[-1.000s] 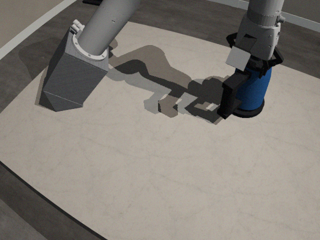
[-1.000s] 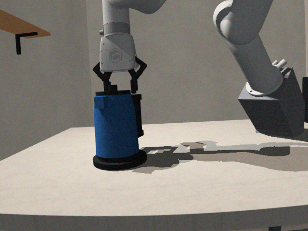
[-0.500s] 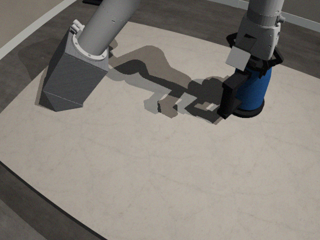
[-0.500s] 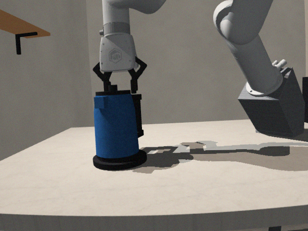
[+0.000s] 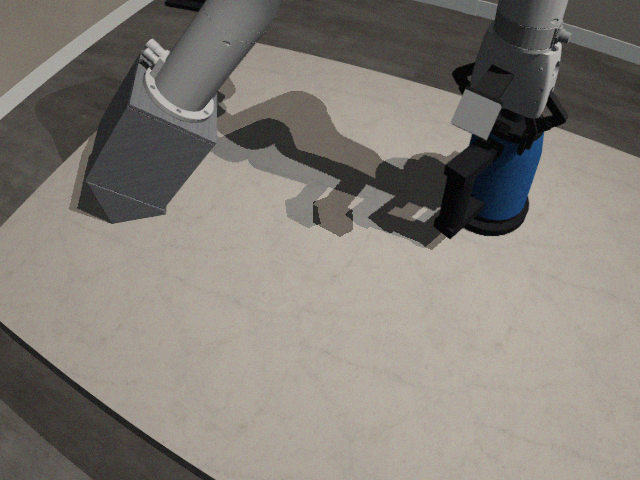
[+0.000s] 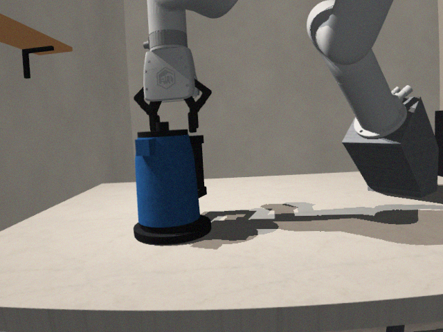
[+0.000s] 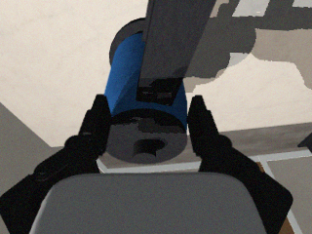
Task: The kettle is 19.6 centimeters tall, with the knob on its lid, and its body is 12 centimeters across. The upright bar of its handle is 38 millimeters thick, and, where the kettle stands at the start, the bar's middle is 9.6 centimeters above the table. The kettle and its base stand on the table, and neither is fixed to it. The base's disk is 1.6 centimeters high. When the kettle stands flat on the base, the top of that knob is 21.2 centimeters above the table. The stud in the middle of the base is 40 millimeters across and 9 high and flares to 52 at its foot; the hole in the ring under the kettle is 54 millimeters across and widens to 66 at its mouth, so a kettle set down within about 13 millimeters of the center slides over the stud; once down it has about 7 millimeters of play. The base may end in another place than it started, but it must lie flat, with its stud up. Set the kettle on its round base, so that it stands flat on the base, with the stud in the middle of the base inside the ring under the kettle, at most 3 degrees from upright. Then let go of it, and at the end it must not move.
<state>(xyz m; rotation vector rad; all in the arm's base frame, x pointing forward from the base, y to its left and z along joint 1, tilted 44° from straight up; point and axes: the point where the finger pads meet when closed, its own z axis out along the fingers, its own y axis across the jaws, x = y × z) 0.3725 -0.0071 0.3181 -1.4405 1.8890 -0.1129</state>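
My hand is 2 cm to the right of the blue kettle and 9 cm above it. From my hand the other things lie so: round black base: 1 cm ahead, 5 cm to the left, 19 cm below.
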